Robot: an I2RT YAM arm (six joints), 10 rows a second.
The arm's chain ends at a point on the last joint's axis. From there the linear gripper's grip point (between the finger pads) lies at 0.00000 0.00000 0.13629 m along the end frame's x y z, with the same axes.
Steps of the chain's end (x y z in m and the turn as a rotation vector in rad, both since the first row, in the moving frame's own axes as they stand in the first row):
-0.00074, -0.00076, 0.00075, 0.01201, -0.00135, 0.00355
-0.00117, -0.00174, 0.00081, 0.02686, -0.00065, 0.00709
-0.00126, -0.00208, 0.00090, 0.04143, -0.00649, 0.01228
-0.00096, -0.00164, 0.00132, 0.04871, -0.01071, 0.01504
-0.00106, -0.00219, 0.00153, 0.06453, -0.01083, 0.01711
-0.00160, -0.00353, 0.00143, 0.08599, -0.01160, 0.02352
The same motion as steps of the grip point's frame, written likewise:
-0.00092, -0.00240, 0.00074, 0.01201, -0.00135, 0.00355
-0.00125, -0.00540, 0.00076, 0.02686, -0.00065, 0.00709
-0.00211, -0.00773, 0.00078, 0.04143, -0.00649, 0.01228
-0.00237, -0.00829, 0.00115, 0.04871, -0.01071, 0.01504
-0.00246, -0.01099, 0.00124, 0.06453, -0.01083, 0.01711
-0.00304, -0.01525, 0.00092, 0.08599, -0.01160, 0.02352

